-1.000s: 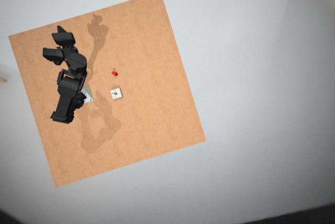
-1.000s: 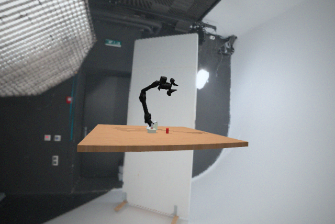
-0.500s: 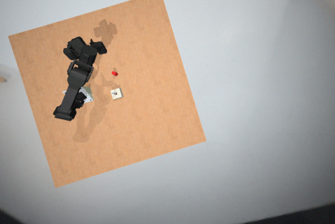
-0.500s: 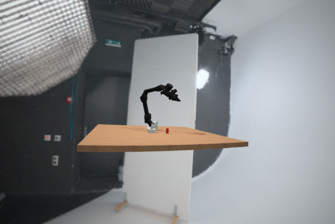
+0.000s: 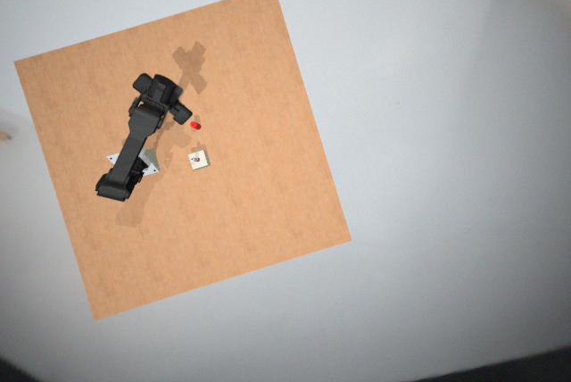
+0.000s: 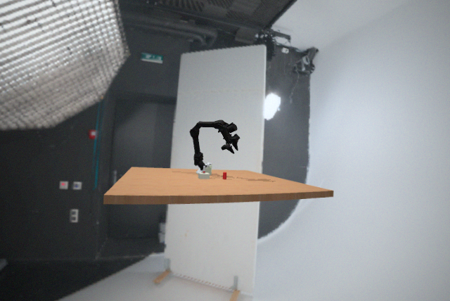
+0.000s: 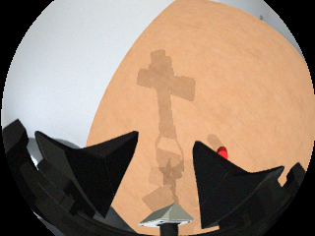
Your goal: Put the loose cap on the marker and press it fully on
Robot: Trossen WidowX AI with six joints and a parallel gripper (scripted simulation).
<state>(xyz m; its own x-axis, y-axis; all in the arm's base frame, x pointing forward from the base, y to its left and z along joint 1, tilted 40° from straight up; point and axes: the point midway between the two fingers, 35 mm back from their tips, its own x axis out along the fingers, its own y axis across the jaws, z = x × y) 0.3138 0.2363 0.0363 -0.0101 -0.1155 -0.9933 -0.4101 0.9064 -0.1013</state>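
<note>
My gripper tip is now 19 cm above the red cap, 8 cm to the left of it and 1 cm past it. The rest, counted from my gripper tip: holder block: 24 cm to the right, 20 cm below, 5 cm behind.
</note>
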